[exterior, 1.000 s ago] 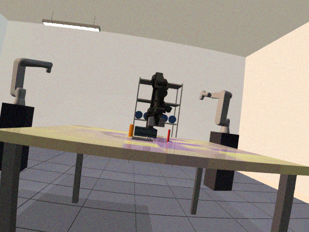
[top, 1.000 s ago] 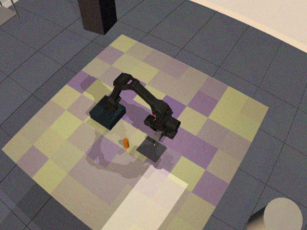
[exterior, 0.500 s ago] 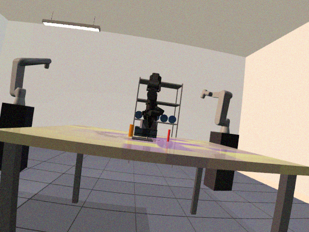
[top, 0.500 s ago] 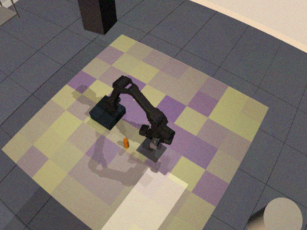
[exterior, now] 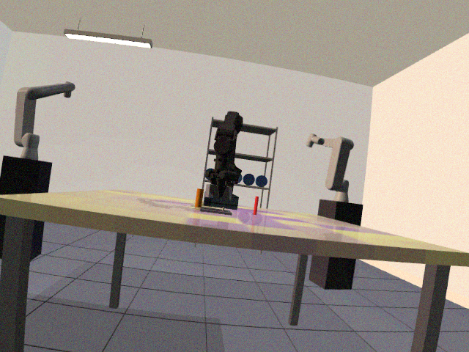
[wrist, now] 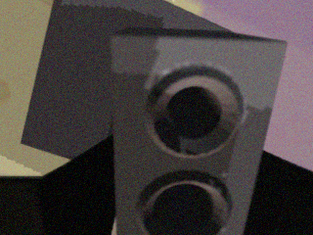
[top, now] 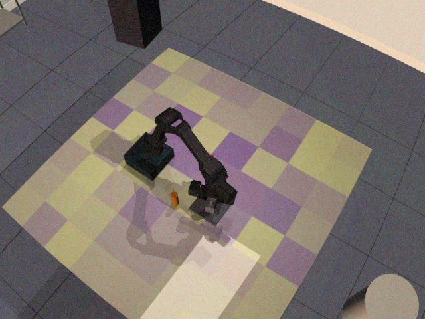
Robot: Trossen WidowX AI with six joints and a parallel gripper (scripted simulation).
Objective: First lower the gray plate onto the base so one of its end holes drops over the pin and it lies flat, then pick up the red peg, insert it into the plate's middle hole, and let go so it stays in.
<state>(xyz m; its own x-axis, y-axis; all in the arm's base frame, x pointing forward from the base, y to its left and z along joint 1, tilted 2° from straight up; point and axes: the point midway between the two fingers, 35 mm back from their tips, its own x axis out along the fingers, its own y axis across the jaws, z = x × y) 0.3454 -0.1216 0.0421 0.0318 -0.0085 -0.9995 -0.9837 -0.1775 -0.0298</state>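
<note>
The dark flat base lies 50 mm below my gripper tip, 10 mm to the left of it and 10 mm behind it. From my gripper tip the other things lie so: gray plate: 30 mm above; then orange cylinder: 150 mm behind, 50 mm to the right, 20 mm below; then red peg: 200 mm to the left, 90 mm behind, 20 mm below.
</note>
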